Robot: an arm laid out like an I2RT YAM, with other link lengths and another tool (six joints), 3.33 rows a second.
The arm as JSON. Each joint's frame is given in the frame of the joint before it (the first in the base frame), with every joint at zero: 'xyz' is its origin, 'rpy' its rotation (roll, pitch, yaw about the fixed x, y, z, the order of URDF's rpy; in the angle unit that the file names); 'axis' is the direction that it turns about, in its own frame. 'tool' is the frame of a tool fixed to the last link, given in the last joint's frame.
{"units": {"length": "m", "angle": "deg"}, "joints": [
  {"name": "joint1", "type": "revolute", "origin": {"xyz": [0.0, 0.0, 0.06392], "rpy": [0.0, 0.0, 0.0]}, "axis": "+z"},
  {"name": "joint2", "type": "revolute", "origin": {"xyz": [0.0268, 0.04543, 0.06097], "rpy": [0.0, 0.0, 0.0]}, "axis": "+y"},
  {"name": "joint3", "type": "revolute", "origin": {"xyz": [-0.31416, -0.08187, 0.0], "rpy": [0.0, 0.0, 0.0]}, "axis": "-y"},
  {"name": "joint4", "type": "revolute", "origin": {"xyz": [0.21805, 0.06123, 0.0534], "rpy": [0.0, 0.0, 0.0]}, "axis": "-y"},
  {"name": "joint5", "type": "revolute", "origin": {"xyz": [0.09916, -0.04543, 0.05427], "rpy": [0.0, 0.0, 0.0]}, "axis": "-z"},
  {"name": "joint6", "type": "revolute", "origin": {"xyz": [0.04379, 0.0, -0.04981], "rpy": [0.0, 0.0, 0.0]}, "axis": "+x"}
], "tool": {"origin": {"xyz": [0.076, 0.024, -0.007], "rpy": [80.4, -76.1, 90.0]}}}
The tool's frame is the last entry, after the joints.
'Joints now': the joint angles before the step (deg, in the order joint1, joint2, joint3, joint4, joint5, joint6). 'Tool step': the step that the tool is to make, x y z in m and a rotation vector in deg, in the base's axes. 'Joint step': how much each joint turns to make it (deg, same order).
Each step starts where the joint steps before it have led.
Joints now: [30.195, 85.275, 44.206, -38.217, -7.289, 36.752]
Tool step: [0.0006, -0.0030, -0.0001, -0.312, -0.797, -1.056]
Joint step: [-0.262, -0.682, -0.644, 0.574, 0.809, 0.656]
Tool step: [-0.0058, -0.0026, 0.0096, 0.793, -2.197, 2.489]
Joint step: [0.000, -3.181, -0.411, -0.759, -0.132, -2.535]
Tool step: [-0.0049, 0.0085, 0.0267, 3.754, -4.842, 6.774]
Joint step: [1.042, -4.689, 1.883, -1.216, -2.334, -5.342]
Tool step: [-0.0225, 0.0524, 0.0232, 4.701, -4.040, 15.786]
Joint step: [11.070, -0.287, 3.411, 1.612, -2.997, -3.967]
